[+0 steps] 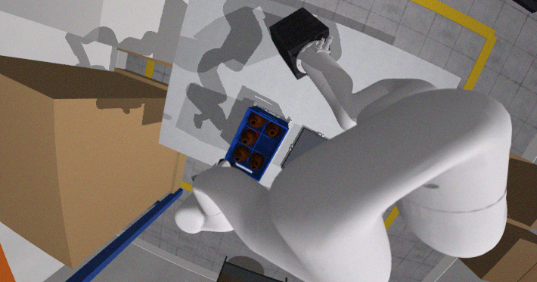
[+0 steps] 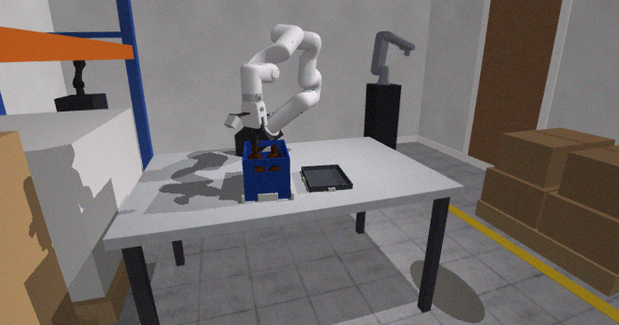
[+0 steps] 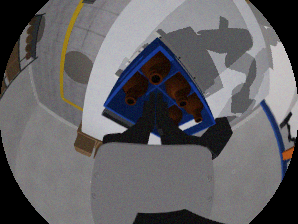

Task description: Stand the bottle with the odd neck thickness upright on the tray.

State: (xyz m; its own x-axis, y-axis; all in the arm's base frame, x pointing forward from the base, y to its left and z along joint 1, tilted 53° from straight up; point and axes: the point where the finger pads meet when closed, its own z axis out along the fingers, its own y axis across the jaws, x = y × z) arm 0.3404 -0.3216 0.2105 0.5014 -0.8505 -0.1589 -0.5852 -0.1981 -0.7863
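Now: the blue crate 9 cm behind my hand, 5 cm to the left of it and 16 cm below it. The rest, counted from my hand: dark tray 10 cm behind, 32 cm to the left, 23 cm below; then glass bottle 18 cm behind, 1 cm to the left, 15 cm below.
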